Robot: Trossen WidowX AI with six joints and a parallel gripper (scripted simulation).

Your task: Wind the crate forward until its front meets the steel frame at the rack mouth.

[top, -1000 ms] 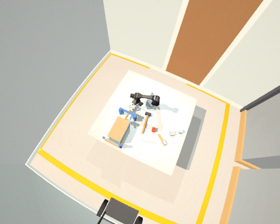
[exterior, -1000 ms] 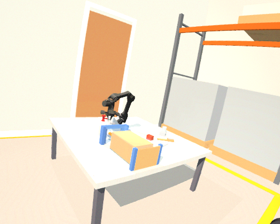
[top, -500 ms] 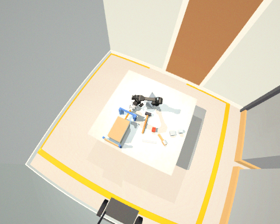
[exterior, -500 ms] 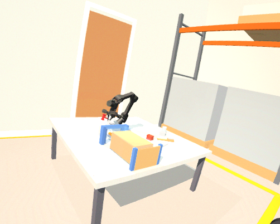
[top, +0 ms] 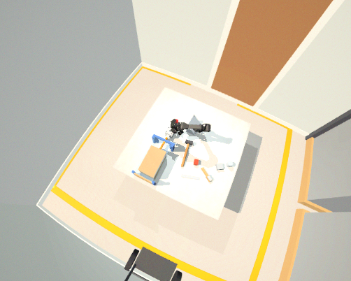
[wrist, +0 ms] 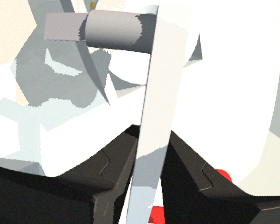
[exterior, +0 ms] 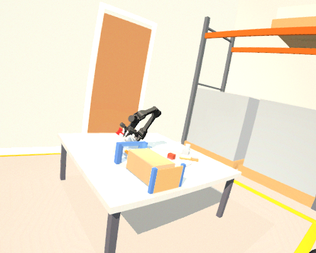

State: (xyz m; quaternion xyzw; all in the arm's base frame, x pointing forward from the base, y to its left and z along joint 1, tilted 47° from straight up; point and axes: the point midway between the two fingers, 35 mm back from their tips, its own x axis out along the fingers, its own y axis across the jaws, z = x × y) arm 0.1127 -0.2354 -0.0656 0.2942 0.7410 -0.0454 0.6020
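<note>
Right now my gripper tip is 60 mm past the red grip and 30 mm below it. The rest, counted from my gripper tip: winch 20 mm ahead, 50 mm to the right, 100 mm below; then winch handle 10 mm behind, 10 mm above; then cubby 440 mm ahead, 70 mm to the right, 50 mm below.
</note>
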